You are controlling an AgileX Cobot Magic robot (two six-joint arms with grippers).
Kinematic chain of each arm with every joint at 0, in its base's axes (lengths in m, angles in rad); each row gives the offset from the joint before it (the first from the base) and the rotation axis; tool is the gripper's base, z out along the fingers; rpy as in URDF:
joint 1: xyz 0 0 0.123 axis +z
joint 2: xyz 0 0 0 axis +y
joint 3: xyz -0.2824 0 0.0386 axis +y
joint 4: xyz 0.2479 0 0.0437 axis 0.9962 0 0.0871
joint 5: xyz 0 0 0 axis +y
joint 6: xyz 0.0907 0 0.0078 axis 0.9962 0 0.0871
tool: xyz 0 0 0 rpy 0 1.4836 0
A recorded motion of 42 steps. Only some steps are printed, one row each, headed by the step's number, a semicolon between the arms.
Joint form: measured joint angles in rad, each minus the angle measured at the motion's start. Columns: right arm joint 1, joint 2, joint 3, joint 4, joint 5, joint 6; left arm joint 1, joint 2, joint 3, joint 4, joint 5, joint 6.
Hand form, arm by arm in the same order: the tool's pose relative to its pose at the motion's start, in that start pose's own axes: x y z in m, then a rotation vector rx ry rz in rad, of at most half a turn. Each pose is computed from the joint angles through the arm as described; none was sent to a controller.
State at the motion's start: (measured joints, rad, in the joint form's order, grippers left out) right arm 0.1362 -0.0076 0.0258 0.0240 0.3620 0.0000; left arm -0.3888 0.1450 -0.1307 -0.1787 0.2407 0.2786
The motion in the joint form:
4: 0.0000 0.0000 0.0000 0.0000 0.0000 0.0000; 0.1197 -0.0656 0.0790 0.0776 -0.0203 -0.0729
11: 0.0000 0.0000 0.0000 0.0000 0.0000 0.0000; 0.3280 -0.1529 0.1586 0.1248 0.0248 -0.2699
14: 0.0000 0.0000 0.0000 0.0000 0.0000 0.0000; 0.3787 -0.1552 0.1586 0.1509 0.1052 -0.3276
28: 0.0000 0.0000 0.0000 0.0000 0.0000 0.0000; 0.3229 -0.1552 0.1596 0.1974 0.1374 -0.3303
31: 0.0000 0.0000 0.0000 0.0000 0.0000 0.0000; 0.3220 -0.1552 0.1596 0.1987 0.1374 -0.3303
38: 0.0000 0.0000 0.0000 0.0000 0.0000 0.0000; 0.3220 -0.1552 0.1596 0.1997 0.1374 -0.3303
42: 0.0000 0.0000 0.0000 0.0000 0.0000 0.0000; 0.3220 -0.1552 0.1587 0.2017 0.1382 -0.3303
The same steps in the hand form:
4: 0.0000 0.0000 0.0000 0.0000 0.0000 0.0000; 0.0223 0.0068 -0.0010 -0.1382 0.0098 -0.0171
11: 0.0000 0.0000 0.0000 0.0000 0.0000 0.0000; 0.0502 0.0151 -0.0046 -0.3503 0.0427 -0.2067
14: 0.0000 0.0000 0.0000 0.0000 0.0000 0.0000; 0.0578 0.0166 -0.0063 -0.4020 0.1150 -0.2632
28: 0.0000 0.0000 0.0000 0.0000 0.0000 0.0000; 0.0607 0.0146 -0.0060 -0.3587 0.1560 -0.2160
31: 0.0000 0.0000 0.0000 0.0000 0.0000 0.0000; 0.0607 0.0146 -0.0060 -0.3582 0.1562 -0.2145
38: 0.0000 0.0000 0.0000 0.0000 0.0000 0.0000; 0.0607 0.0147 -0.0061 -0.3585 0.1564 -0.2136
42: 0.0000 0.0000 0.0000 0.0000 0.0000 0.0000; 0.0605 0.0147 -0.0061 -0.3591 0.1567 -0.2117

